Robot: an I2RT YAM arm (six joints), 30 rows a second.
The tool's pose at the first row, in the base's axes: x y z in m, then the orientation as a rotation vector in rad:
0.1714 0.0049 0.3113 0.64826 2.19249 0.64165
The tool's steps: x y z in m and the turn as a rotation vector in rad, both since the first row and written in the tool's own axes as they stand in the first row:
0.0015 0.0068 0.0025 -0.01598 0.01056 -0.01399
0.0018 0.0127 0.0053 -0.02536 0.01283 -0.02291
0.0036 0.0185 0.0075 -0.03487 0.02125 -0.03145
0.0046 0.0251 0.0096 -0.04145 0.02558 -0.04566
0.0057 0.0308 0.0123 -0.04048 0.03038 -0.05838
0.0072 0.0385 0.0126 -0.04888 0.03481 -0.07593
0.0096 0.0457 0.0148 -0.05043 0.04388 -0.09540
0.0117 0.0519 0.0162 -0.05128 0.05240 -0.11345
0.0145 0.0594 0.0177 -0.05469 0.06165 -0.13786
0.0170 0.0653 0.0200 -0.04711 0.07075 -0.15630
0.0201 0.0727 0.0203 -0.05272 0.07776 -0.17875
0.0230 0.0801 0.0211 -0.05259 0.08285 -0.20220
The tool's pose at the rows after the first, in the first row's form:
0.1741 0.0115 0.3132 0.62206 2.19760 0.65608
0.1775 0.0168 0.3151 0.60662 2.19701 0.66236
0.1796 0.0227 0.3164 0.59030 2.20185 0.67176
0.1822 0.0288 0.3188 0.56985 2.20522 0.67321
0.1850 0.0344 0.3201 0.55489 2.21222 0.66769
0.1863 0.0411 0.3239 0.52964 2.21514 0.66927
0.1883 0.0485 0.3258 0.50468 2.22566 0.66470
0.1897 0.0548 0.3278 0.48175 2.23561 0.65983
0.1910 0.0625 0.3301 0.45000 2.24565 0.65452
0.1928 0.0690 0.3311 0.43064 2.25982 0.64070
0.1930 0.0765 0.3339 0.40038 2.26603 0.63761
0.1937 0.0840 0.3365 0.37234 2.27310 0.62701

